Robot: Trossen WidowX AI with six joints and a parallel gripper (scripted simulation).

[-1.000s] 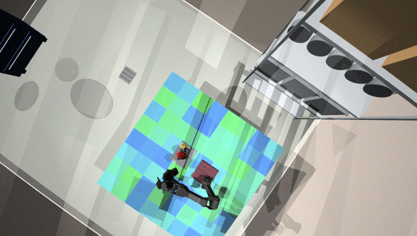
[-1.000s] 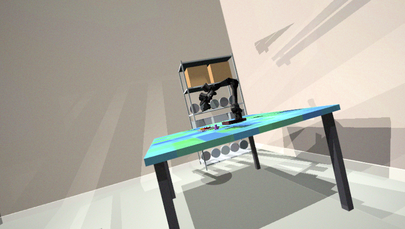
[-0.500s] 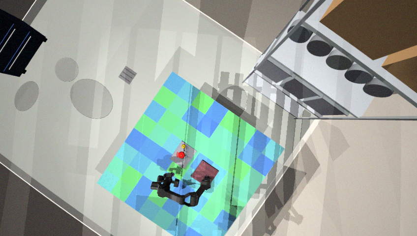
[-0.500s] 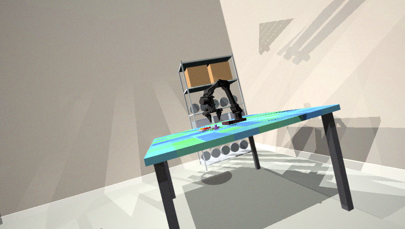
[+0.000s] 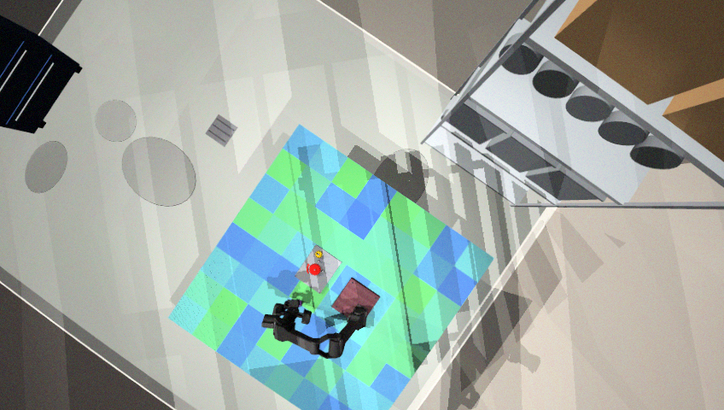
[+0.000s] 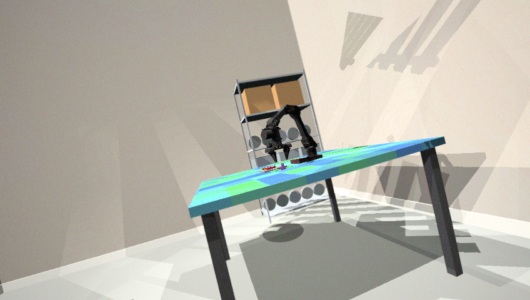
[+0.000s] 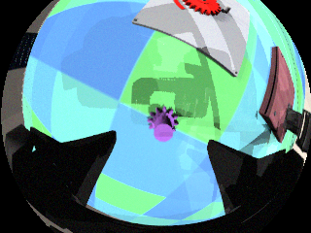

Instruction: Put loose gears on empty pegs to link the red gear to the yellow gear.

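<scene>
Right now my gripper tip is 4 cm above the purple gear. The rest, counted from my gripper tip: red gear (21 cm to the right, 4 cm below, 2 cm ahead).
</scene>
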